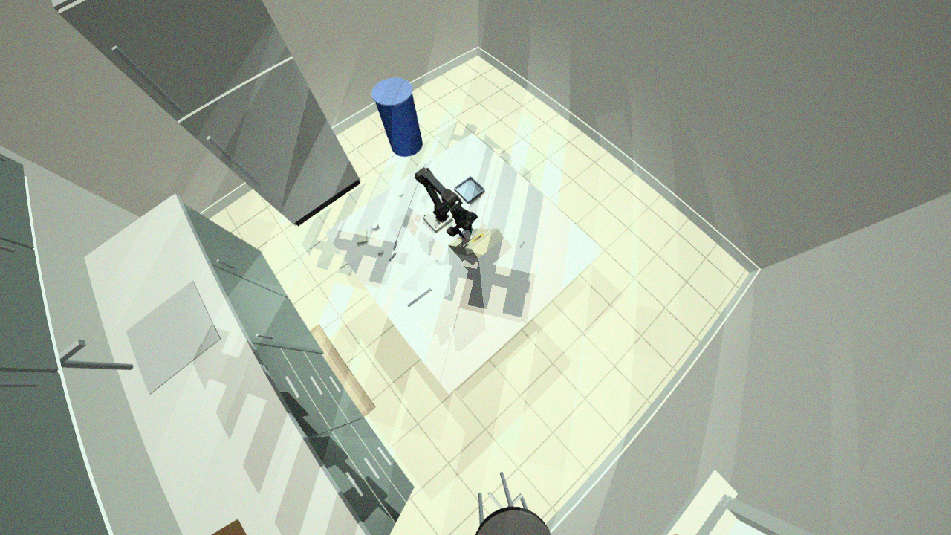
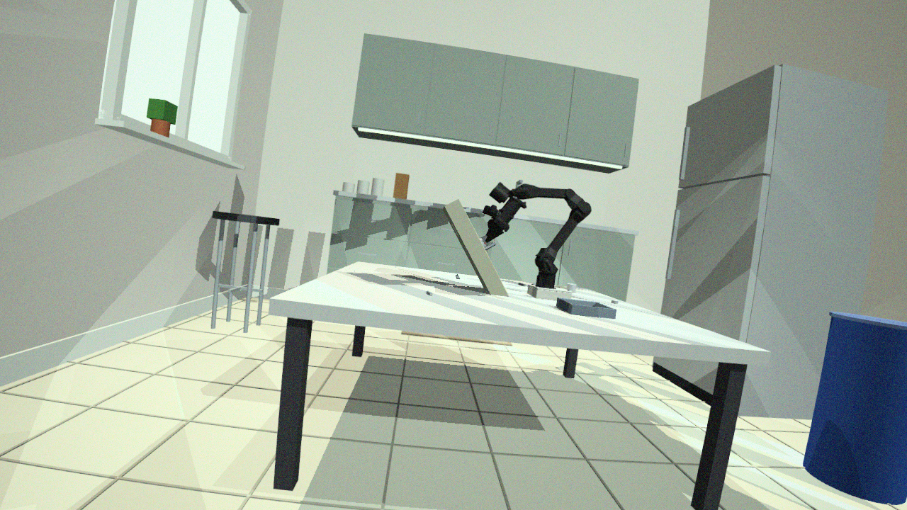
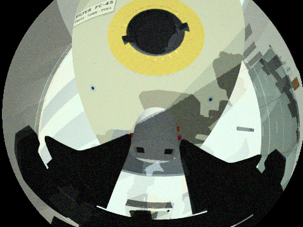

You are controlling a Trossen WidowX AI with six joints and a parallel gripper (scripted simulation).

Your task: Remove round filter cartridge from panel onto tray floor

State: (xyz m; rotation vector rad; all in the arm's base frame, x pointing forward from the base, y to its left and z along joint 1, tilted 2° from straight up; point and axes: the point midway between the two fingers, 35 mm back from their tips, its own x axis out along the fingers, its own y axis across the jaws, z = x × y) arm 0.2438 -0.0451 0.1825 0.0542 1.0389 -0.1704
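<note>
The service panel lies 5 cm ahead of my gripper tip and 2 cm below it. From my gripper tip the other things lie so: tray (34 cm to the left, 27 cm behind, 18 cm below); then round grey filter cartridge (right at my gripper tip).
</note>
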